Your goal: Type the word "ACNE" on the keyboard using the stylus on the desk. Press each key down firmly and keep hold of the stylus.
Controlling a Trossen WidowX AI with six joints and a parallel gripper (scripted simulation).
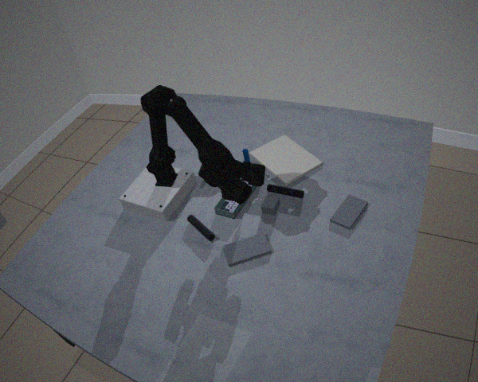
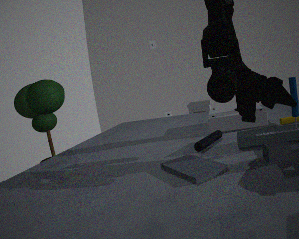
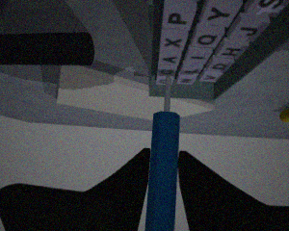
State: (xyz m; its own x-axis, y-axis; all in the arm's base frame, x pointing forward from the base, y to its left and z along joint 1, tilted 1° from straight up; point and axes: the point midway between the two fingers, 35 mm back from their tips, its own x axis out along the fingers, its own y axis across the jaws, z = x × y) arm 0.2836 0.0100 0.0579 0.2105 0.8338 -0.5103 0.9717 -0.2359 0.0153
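The grey block lies 8 cm ahead of my gripper tip, 10 cm to the right of it and 7 cm below it. Also, from my gripper tip: stylus (1 cm below); then stylus tip (5 cm below); then white slab (8 cm ahead, 15 cm to the left, 8 cm below).
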